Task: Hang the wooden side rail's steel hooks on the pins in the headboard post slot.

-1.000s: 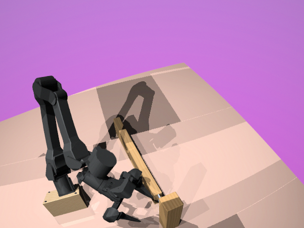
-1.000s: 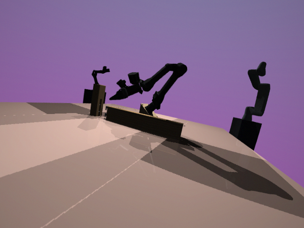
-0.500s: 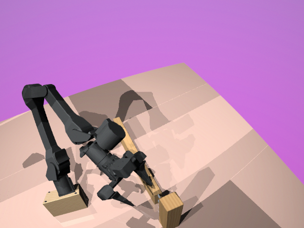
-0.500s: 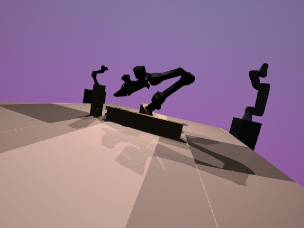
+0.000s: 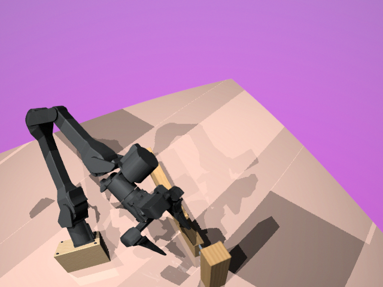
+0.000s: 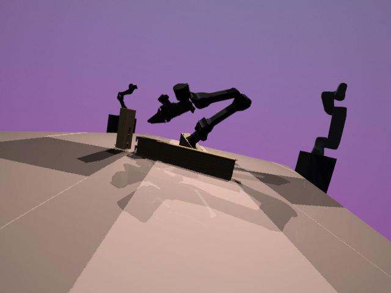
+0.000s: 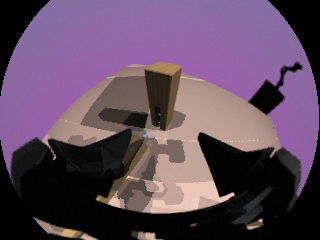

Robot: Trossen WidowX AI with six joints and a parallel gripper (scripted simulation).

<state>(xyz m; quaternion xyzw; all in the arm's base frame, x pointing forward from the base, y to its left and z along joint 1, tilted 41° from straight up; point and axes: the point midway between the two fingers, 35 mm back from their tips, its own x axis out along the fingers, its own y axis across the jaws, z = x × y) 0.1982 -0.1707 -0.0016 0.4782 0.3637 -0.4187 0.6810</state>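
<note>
The wooden headboard post lies 9 cm to the right of my gripper tip, 5 cm below it and 4 cm ahead of it.
</note>
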